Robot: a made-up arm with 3 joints. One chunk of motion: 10 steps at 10 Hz.
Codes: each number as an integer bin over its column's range. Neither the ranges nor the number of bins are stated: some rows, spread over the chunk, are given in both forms.
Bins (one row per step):
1: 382 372 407
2: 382 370 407
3: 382 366 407
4: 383 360 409
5: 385 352 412
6: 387 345 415
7: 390 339 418
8: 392 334 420
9: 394 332 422
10: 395 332 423
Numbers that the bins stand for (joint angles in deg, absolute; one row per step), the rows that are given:
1: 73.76 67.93 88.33
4: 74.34 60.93 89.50
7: 78.42 48.68 94.75
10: 81.34 44.60 97.66
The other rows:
2: 73.76 66.76 88.33
3: 73.76 64.43 88.33
5: 75.51 56.26 91.25
6: 76.67 52.18 93.00
8: 79.59 45.77 95.91
9: 80.75 44.60 97.08

